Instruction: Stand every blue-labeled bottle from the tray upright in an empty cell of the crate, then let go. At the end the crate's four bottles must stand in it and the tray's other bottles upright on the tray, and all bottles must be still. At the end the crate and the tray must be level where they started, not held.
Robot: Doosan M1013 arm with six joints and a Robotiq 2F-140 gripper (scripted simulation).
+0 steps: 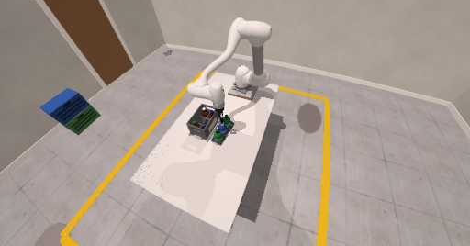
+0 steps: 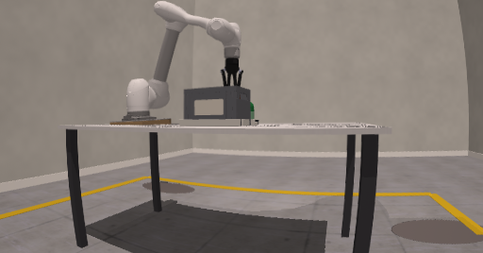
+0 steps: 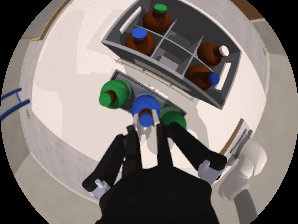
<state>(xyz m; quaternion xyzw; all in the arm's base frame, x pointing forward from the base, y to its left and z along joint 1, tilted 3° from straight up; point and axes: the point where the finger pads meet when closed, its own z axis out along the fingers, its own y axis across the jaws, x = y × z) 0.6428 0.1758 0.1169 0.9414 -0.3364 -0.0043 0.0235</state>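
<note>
The blue-labeled bottle is 9 cm below my hand. From my hand the other things lie so: grey crate 4 cm ahead, 19 cm to the right, 9 cm below; tray 16 cm below; green bottle 9 cm ahead, 1 cm to the left, 9 cm below.
</note>
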